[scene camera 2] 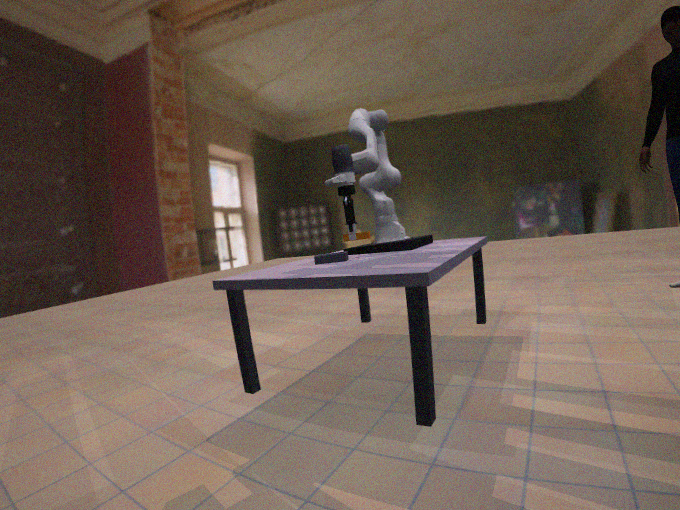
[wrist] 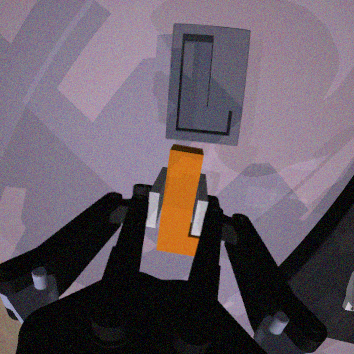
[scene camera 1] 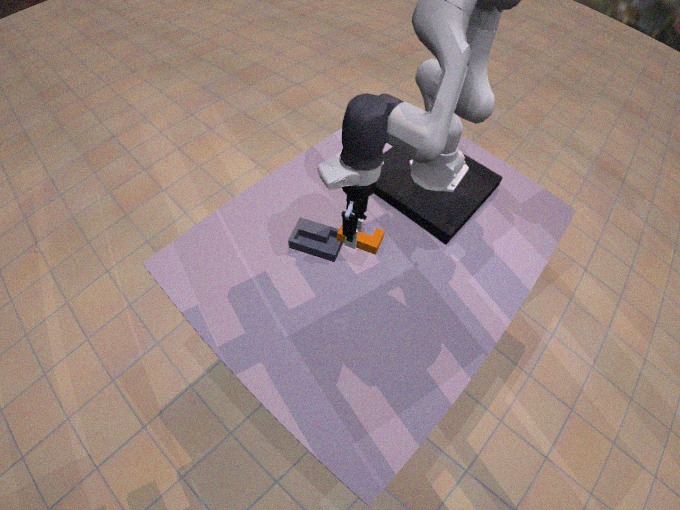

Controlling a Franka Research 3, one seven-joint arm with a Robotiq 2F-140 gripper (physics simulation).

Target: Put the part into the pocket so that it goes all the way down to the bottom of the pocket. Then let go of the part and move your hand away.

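The orange L-shaped part (scene camera 1: 370,241) (scene camera 2: 363,236) (wrist: 181,200) is held above the table, with its long side nearly parallel to the pocket's long side. My gripper (scene camera 1: 351,241) (scene camera 2: 352,234) (wrist: 181,183) is shut on it, one pad on each long side. The right finger hides some of the part's short leg in the wrist view. The grey block (scene camera 1: 313,249) (scene camera 2: 331,257) (wrist: 230,60) with the L-shaped pocket lies on the table, ahead of the part in the wrist view. The pocket's floor shows, and the part is outside the pocket.
The block rests on a lilac patterned table (scene camera 1: 329,307) (scene camera 2: 324,281). The arm's black base plate (scene camera 1: 439,222) (scene camera 2: 420,241) lies on the table on the other side of the part from the block. A person (scene camera 2: 665,98) stands far right in the second scene view.
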